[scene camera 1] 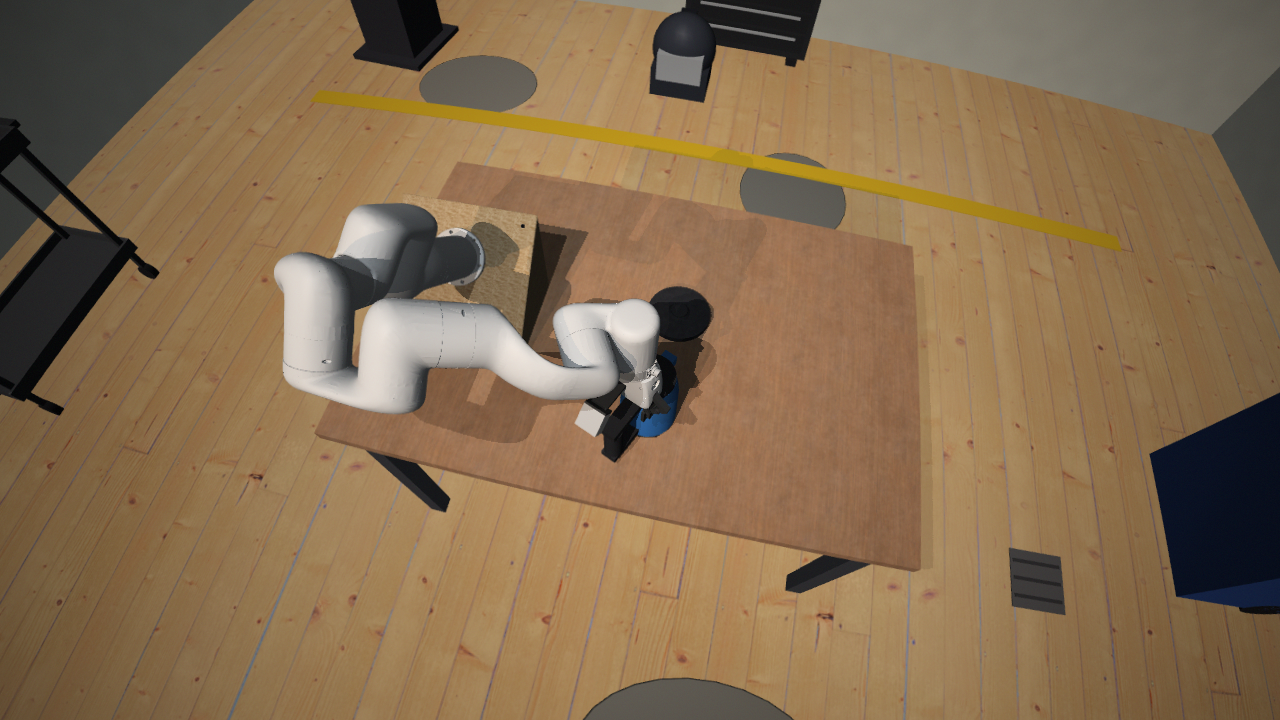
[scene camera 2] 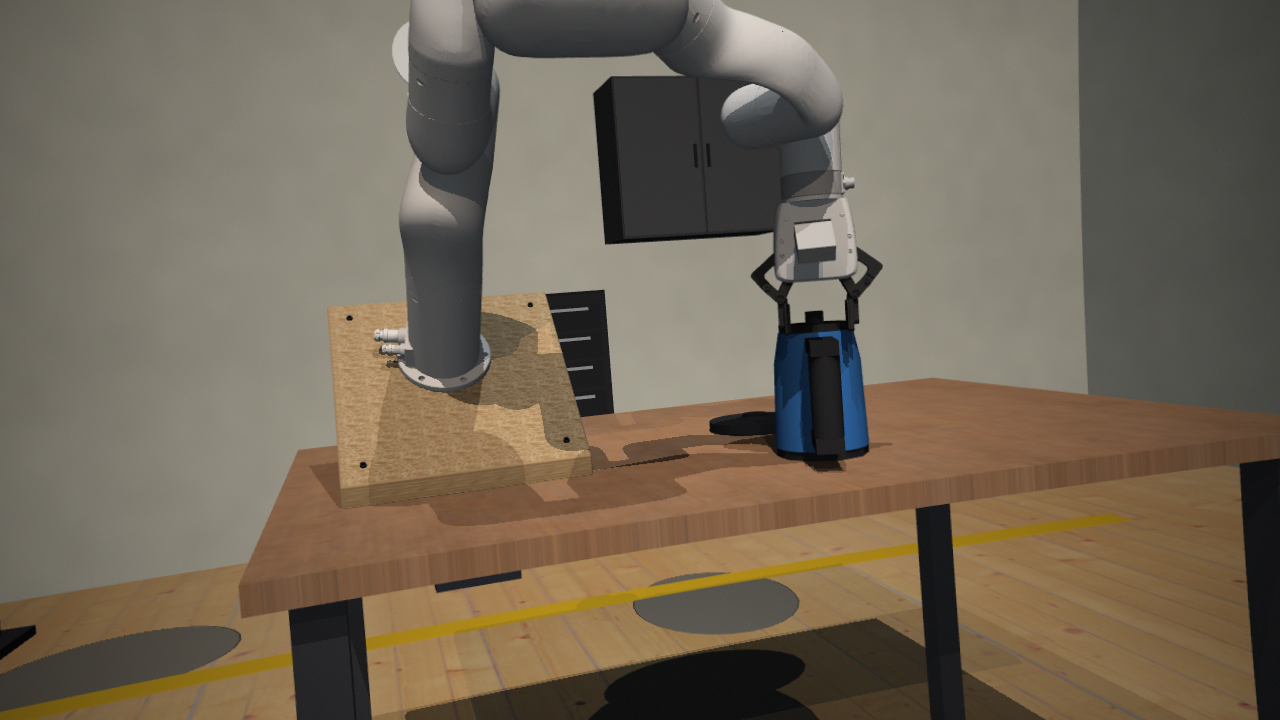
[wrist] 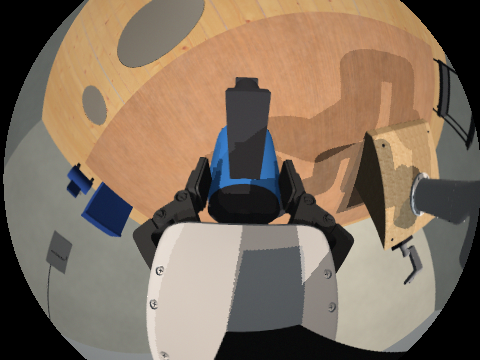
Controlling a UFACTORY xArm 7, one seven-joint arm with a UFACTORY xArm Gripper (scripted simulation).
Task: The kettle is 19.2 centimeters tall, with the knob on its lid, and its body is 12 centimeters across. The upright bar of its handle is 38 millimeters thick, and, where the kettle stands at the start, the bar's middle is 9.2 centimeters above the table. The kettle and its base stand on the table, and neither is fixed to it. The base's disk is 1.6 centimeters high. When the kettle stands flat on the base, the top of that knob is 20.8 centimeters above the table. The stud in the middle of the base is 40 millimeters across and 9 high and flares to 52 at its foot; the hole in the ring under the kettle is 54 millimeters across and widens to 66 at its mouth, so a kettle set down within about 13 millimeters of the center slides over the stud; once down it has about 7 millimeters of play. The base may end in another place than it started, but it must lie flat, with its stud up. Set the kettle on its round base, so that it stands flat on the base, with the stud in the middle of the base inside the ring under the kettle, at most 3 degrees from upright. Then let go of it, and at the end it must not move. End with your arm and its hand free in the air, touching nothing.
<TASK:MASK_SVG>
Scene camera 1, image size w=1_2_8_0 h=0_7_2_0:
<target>my gripper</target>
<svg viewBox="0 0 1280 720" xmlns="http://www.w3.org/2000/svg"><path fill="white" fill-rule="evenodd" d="M662 372L658 377L649 375L649 378L639 381L627 381L620 378L617 386L608 394L585 400L574 424L594 437L600 435L611 415L612 410L609 408L620 394L643 409L641 412L642 422L647 418L650 419L653 414L667 414L671 408L660 396L662 392Z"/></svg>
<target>blue kettle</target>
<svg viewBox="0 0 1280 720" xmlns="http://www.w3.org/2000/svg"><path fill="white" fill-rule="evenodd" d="M667 350L662 355L657 354L656 359L662 370L662 392L660 396L671 409L667 414L653 414L650 419L647 418L642 422L641 412L643 409L621 395L620 405L611 414L601 433L604 436L604 448L601 450L601 453L614 463L636 435L638 437L658 437L667 431L675 420L679 394L677 373L674 367L677 357Z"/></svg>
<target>black round base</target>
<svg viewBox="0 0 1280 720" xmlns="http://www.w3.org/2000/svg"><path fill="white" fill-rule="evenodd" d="M657 292L649 303L656 308L660 316L659 336L674 342L686 342L704 333L710 320L710 308L703 296L690 288L680 286L668 287Z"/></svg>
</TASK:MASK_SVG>
